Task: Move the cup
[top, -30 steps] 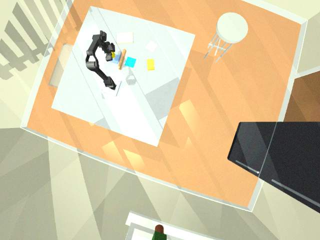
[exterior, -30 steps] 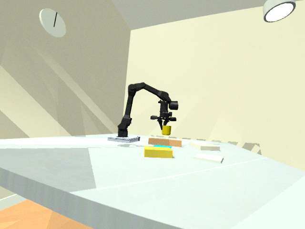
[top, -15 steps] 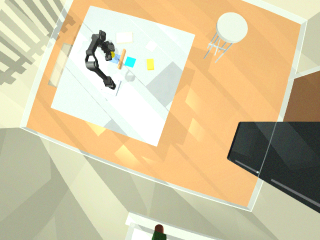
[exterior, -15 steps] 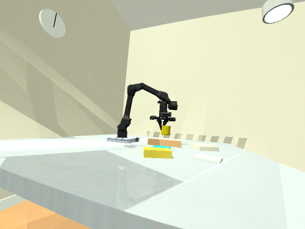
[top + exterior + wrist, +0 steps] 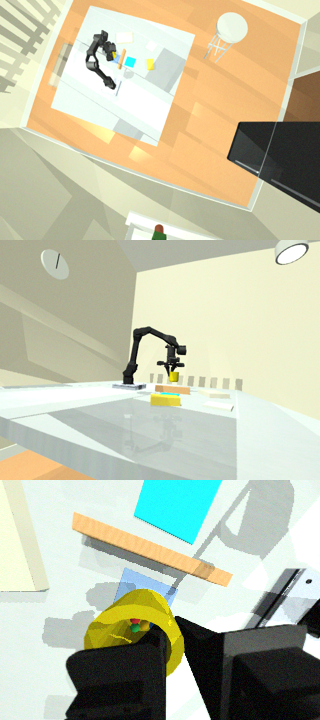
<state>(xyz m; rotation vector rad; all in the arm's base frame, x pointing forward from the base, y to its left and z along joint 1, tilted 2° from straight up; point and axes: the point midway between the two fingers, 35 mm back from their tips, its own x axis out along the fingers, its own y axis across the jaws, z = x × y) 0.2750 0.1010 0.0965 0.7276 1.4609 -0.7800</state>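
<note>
Now: the cyan pad 50 mm ahead of my gripper tip, 150 mm to the right of it and 110 mm below it. Also, from my gripper tip: blue pad: 30 mm ahead, 30 mm to the left, 110 mm below; yellow cup: 20 mm ahead, 20 mm to the left; wooden bar: 40 mm ahead, 60 mm to the right, 90 mm below.
</note>
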